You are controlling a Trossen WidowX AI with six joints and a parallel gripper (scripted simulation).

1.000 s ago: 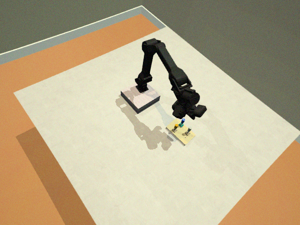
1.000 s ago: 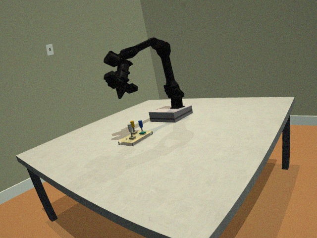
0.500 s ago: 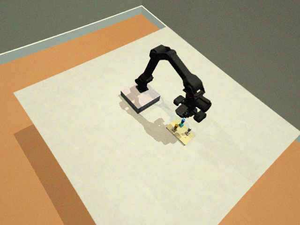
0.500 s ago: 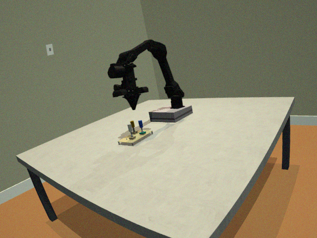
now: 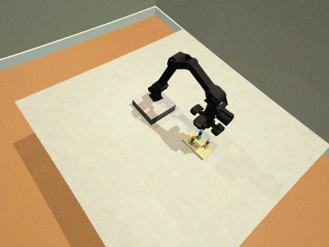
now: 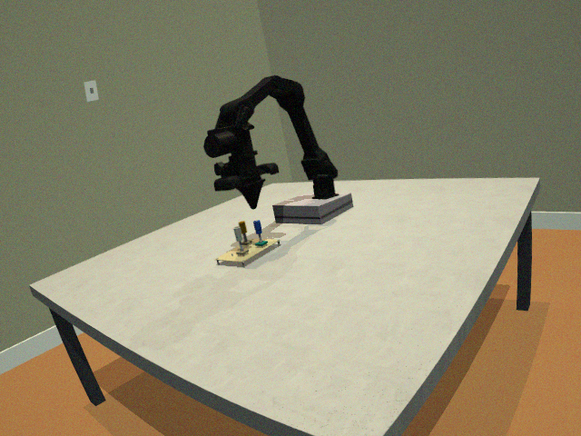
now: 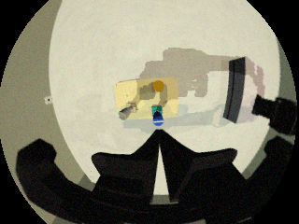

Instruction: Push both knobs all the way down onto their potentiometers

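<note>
Now: the blue knob 5 cm below my gripper tip. Also, from my gripper tip: grey knob: 6 cm ahead, 5 cm below.
</note>
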